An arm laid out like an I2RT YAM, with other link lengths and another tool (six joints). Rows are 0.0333 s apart.
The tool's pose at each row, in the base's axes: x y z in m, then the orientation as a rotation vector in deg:
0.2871 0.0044 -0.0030 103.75 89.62 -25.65
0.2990 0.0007 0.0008 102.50 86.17 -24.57
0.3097 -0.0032 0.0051 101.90 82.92 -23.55
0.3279 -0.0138 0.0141 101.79 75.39 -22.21
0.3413 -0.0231 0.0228 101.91 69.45 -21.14
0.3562 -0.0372 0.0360 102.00 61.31 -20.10
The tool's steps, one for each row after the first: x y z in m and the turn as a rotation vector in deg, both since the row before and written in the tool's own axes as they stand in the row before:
-0.0026 0.0126 0.0020 -2.19 -2.08 2.03
-0.0029 0.0116 0.0021 -1.64 -1.67 2.15
-0.0078 0.0206 0.0062 -2.21 -3.71 5.20
-0.0064 0.0165 0.0054 -1.45 -2.78 4.26
-0.0099 0.0208 0.0080 -1.62 -3.99 5.75

